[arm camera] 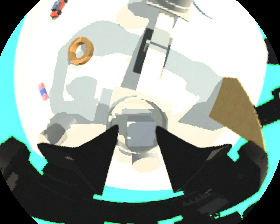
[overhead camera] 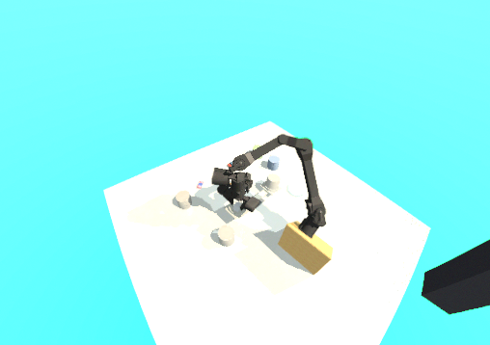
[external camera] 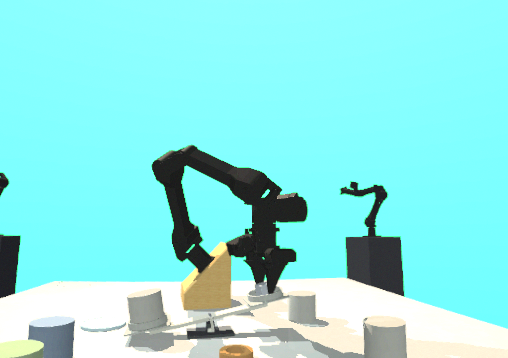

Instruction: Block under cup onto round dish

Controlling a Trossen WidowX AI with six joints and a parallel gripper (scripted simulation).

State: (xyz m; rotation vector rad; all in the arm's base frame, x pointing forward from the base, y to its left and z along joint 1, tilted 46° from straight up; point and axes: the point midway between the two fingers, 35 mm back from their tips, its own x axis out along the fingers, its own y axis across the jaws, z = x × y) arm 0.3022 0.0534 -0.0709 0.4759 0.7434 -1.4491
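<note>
Now: gripper tip 2 cm past the grey cup, 28 cm to the left of it and 2 cm above it. Also, from my gripper tip: orange ring: 15 cm ahead, 10 cm to the right, 8 cm below; pale blue block: right at my gripper tip; red toy car: 27 cm ahead, 25 cm to the right, 7 cm below.
</note>
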